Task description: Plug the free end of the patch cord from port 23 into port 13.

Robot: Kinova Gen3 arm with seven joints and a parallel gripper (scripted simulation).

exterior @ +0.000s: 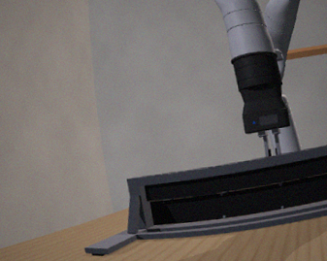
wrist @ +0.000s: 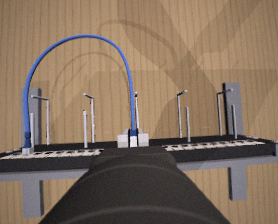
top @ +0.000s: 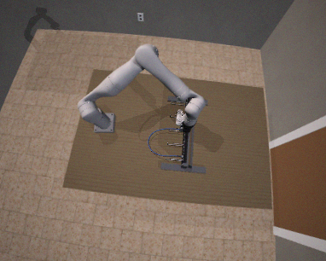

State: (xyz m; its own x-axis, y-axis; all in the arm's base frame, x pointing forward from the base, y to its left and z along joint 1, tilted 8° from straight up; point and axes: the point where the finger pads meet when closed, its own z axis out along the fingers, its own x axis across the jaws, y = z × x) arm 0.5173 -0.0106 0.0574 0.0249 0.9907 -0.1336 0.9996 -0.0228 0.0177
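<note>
Now: hand 1 cm short of the free-end plug and 1 cm above it.
</note>
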